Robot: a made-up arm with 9 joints. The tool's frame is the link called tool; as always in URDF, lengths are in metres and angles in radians.
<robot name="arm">
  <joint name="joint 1" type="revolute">
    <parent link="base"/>
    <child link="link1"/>
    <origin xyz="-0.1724 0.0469 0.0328"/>
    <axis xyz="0 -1 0"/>
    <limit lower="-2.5" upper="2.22"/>
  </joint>
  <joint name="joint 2" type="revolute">
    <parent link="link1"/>
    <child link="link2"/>
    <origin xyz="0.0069 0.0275 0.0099"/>
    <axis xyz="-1 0 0"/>
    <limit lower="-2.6" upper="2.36"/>
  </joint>
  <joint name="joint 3" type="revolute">
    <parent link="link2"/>
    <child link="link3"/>
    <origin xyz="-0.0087 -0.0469 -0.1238"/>
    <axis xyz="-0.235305 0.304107 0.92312"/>
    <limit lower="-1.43" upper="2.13"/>
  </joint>
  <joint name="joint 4" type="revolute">
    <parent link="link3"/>
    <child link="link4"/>
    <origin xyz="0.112 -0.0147 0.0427"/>
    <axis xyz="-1 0 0"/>
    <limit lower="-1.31" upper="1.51"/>
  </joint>
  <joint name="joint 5" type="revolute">
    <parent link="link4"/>
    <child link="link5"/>
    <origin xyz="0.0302 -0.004 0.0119"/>
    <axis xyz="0 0 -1"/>
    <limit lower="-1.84" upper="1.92"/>
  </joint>
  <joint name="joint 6" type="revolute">
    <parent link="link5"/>
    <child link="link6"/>
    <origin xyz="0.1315 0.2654 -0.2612"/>
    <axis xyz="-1 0 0"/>
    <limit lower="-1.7" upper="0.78"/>
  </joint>
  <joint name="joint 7" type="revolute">
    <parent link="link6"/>
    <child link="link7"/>
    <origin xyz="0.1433 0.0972 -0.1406"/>
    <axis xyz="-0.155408 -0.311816 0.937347"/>
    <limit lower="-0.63" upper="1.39"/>
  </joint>
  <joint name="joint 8" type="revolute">
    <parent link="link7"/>
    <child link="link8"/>
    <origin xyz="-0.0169 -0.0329 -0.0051"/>
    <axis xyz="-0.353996 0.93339 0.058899"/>
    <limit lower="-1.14" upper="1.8"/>
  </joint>
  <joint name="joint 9" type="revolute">
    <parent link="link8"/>
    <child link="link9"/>
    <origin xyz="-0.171 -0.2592 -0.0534"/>
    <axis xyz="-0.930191 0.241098 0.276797"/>
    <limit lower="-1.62" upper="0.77"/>
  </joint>
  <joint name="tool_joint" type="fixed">
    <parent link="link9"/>
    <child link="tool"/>
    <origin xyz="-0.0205 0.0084 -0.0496" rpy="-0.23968 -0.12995 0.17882"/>
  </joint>
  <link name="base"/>
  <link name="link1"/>
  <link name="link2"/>
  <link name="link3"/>
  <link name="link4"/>
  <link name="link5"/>
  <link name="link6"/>
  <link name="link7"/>
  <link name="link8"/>
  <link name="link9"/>
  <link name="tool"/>
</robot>
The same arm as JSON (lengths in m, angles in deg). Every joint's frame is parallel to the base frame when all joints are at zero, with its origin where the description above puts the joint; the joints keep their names.
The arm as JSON. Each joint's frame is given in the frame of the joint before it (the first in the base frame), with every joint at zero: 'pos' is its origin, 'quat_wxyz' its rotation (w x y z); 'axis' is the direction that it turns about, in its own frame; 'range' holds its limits. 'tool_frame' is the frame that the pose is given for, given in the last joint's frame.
{"length_unit": "m", "angle_unit": "deg", "joints": [{"joint": "joint 1", "pos": [-0.1724, 0.0469, 0.0328], "quat_wxyz": [1.0, 0.0, 0.0, 0.0], "axis": [0.0, -1.0, 0.0], "range": [-143.24, 127.2]}, {"joint": "joint 2", "pos": [0.0069, 0.0275, 0.0099], "quat_wxyz": [1.0, 0.0, 0.0, 0.0], "axis": [-1.0, 0.0, 0.0], "range": [-148.97, 135.22]}, {"joint": "joint 3", "pos": [-0.0087, -0.0469, -0.1238], "quat_wxyz": [1.0, 0.0, 0.0, 0.0], "axis": [-0.235305, 0.304107, 0.92312], "range": [-81.93, 122.04]}, {"joint": "joint 4", "pos": [0.112, -0.0147, 0.0427], "quat_wxyz": [1.0, 0.0, 0.0, 0.0], "axis": [-1.0, 0.0, 0.0], "range": [-75.06, 86.52]}, {"joint": "joint 5", "pos": [0.0302, -0.004, 0.0119], "quat_wxyz": [1.0, 0.0, 0.0, 0.0], "axis": [0.0, 0.0, -1.0], "range": [-105.42, 110.01]}, {"joint": "joint 6", "pos": [0.1315, 0.2654, -0.2612], "quat_wxyz": [1.0, 0.0, 0.0, 0.0], "axis": [-1.0, 0.0, 0.0], "range": [-97.4, 44.69]}, {"joint": "joint 7", "pos": [0.1433, 0.0972, -0.1406], "quat_wxyz": [1.0, 0.0, 0.0, 0.0], "axis": [-0.155408, -0.311816, 0.937347], "range": [-36.1, 79.64]}, {"joint": "joint 8", "pos": [-0.0169, -0.0329, -0.0051], "quat_wxyz": [1.0, 0.0, 0.0, 0.0], "axis": [-0.353996, 0.93339, 0.058899], "range": [-65.32, 103.13]}, {"joint": "joint 9", "pos": [-0.171, -0.2592, -0.0534], "quat_wxyz": [1.0, 0.0, 0.0, 0.0], "axis": [-0.930191, 0.241098, 0.276797], "range": [-92.82, 44.12]}], "tool_frame": {"pos": [-0.0205, 0.0084, -0.0496], "quat_wxyz": [0.987469, -0.113069, -0.074859, 0.080732]}}
